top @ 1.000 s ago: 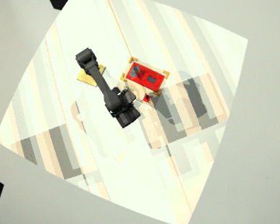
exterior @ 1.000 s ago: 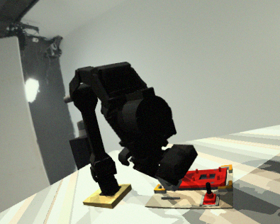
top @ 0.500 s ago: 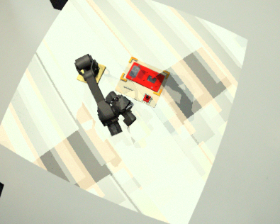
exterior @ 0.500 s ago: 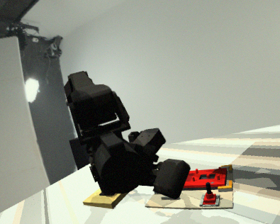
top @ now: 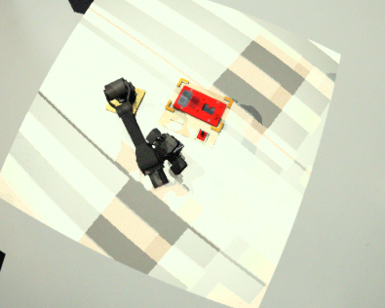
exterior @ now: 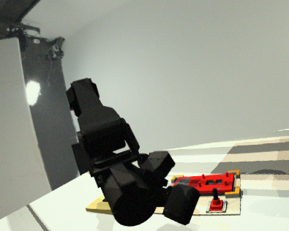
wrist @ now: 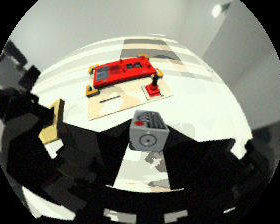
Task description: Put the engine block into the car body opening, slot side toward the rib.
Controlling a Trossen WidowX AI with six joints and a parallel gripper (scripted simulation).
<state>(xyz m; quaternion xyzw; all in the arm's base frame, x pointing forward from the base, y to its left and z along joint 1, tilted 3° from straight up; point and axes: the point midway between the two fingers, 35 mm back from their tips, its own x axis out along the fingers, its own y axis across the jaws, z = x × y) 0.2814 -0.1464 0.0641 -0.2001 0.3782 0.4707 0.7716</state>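
My gripper tip is now 90 mm to the right of the black upright post, 70 mm short of it and 40 mm above it. From my gripper tip the other things lie so: engine block: 10 mm to the right, 10 mm above.
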